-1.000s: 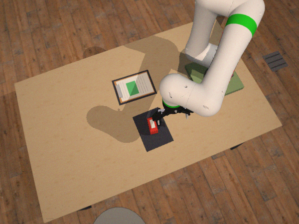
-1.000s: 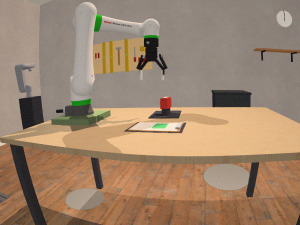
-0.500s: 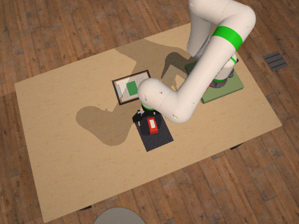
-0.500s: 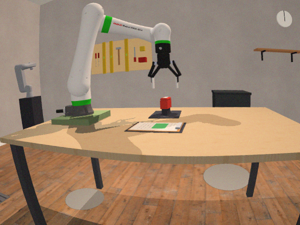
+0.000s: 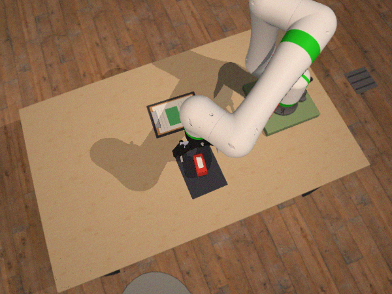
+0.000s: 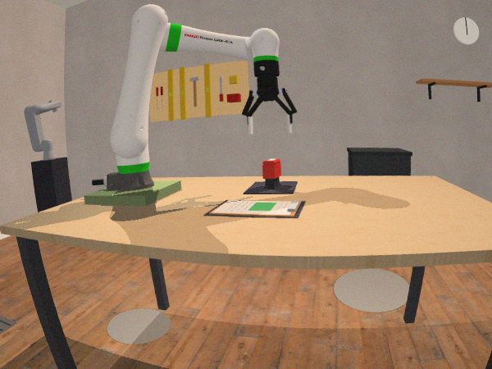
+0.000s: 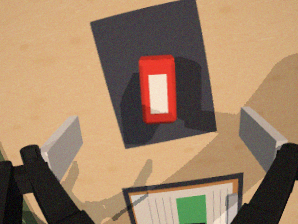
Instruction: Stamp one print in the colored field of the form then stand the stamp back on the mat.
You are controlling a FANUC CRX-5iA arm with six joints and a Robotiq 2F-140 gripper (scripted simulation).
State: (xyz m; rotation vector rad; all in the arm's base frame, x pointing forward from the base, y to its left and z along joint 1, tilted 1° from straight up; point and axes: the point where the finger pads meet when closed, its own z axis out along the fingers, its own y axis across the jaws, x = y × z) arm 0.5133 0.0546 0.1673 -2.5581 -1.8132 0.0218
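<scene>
Right now my hand is 16 cm above the red stamp. The rest, counted from my hand: mat (21 cm below); then clipboard (30 cm to the right, 20 cm below, 4 cm behind).
</scene>
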